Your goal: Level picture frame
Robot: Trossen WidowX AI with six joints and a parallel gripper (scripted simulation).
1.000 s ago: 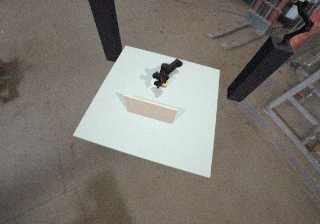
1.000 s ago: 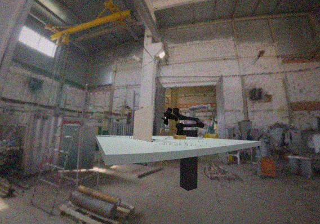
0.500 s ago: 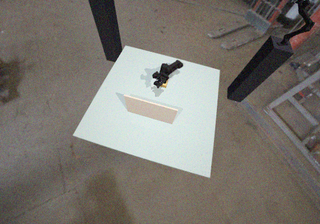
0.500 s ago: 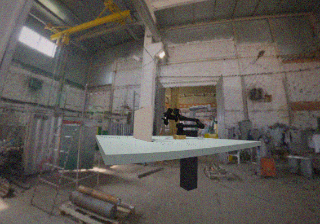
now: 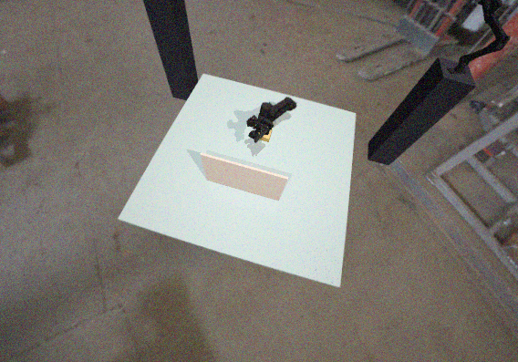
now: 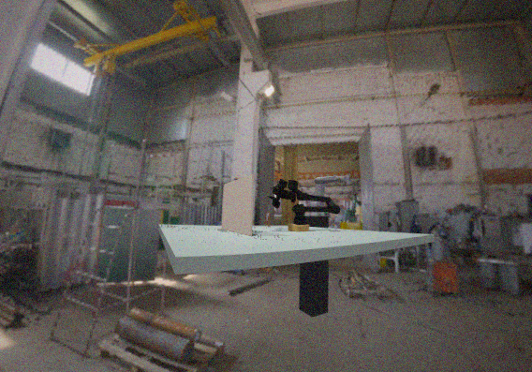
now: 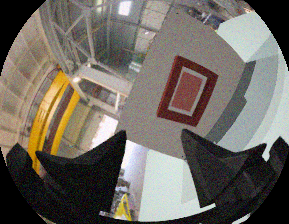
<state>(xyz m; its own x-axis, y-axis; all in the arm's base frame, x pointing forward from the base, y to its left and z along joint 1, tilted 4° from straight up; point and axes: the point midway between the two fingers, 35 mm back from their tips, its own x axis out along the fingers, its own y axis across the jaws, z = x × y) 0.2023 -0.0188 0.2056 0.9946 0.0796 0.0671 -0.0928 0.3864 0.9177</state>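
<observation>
My gripper tip is 200 mm short of the picture frame, 30 mm to the left of it and 80 mm above it. Round my gripper tip: wall panel: 210 mm ahead, 20 mm to the right, 90 mm below.
</observation>
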